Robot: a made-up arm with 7 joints. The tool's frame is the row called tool.
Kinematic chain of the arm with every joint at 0, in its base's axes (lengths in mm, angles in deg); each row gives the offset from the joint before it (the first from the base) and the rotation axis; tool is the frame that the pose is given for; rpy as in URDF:
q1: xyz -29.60 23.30 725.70 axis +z
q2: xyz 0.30 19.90 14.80 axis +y
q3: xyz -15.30 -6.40 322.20 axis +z
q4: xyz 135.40 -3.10 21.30 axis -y
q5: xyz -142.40 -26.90 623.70 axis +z
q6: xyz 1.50 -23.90 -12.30 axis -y
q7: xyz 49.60 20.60 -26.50 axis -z
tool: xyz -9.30 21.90 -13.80 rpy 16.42 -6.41 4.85
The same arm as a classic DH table. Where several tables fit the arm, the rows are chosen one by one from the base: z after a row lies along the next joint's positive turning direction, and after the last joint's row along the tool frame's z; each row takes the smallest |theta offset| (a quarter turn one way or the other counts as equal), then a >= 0, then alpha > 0; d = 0 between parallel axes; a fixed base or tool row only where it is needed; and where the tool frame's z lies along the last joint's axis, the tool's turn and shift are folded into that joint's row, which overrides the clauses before.
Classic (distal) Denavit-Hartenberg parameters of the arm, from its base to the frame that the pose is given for. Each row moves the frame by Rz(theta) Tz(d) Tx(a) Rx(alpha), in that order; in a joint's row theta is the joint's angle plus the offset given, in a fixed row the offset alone. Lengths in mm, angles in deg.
base (fixed): a -37.7, alpha 0, d 0, theta_offset -38.21
q1: a 0.3, alpha -90, d 740.5, theta_offset 38.21
q2: a -15.3, alpha 90, d 13.5, theta_offset 0
q3: a 135.4, alpha 90, d 343.5, theta_offset 0
q4: a -142.4, alpha -90, d 30, theta_offset 0
q5: a 1.5, alpha 90, d 611.4, theta_offset 0
q6: a 49.6, alpha 90, d 3.3, theta_offset 0
q7: a -14.9, alpha -162.41, d -18.1, theta_offset 15.9
tool (fixed): a 0, alpha 0, d -61.2, theta_offset 21.67

